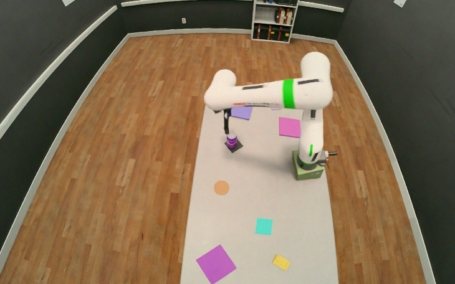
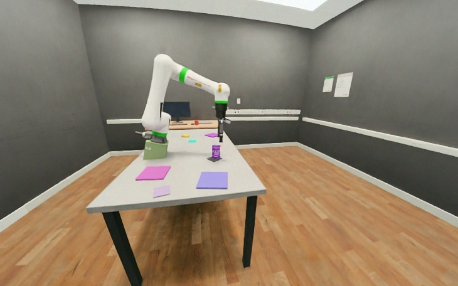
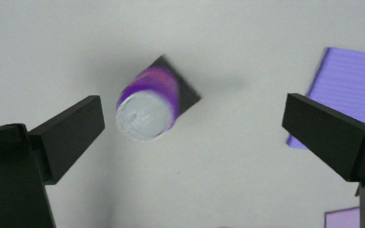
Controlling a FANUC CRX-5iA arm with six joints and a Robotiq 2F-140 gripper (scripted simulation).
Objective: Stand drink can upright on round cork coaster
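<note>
The drink can is 12 cm below my hand, 4 cm to the left of it and 2 cm behind it. Round my hand: lilac square mat 30 cm to the right, 18 cm below, 7 cm behind; dark square coaster 19 cm below, 4 cm to the left, 4 cm behind; round cork coaster 36 cm to the left, 19 cm below, 2 cm ahead.
</note>
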